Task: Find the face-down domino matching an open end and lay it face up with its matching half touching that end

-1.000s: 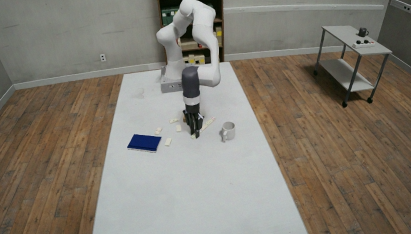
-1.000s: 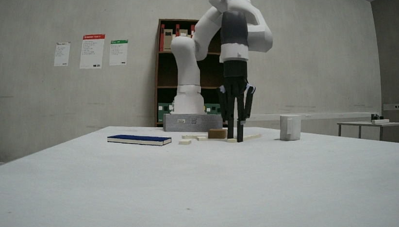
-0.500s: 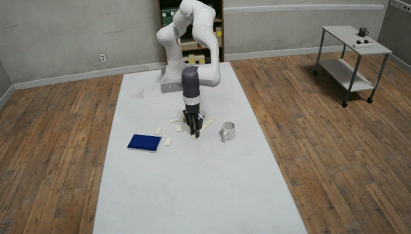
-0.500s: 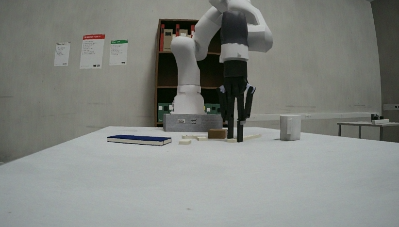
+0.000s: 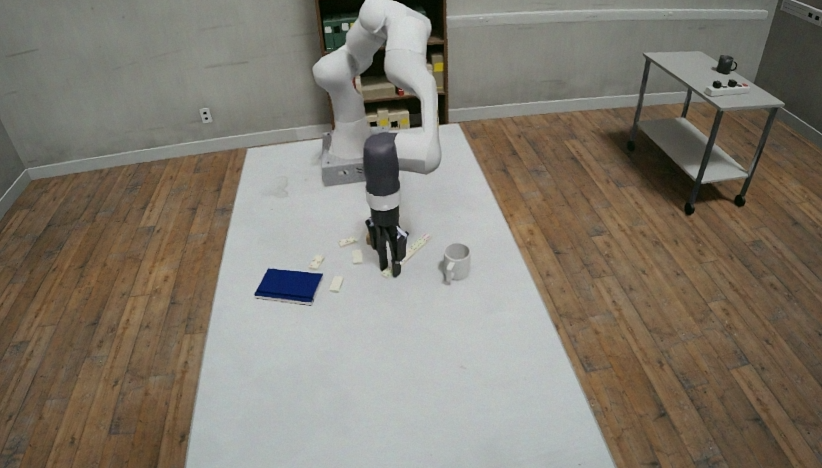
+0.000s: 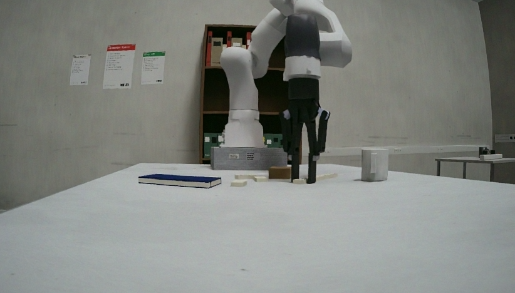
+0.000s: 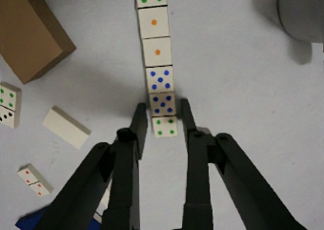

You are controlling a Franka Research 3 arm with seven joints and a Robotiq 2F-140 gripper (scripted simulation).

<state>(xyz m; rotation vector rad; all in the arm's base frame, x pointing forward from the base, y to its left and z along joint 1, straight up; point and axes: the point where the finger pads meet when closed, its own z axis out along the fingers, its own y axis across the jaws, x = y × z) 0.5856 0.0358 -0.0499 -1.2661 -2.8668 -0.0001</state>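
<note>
Now: the domino 30 mm below my hand. From my hand the other things lie so: blue book (300 mm to the right, 30 mm below); white mug (180 mm to the left, 50 mm ahead); brown block (170 mm behind, 20 mm below, 10 mm to the right).
</note>
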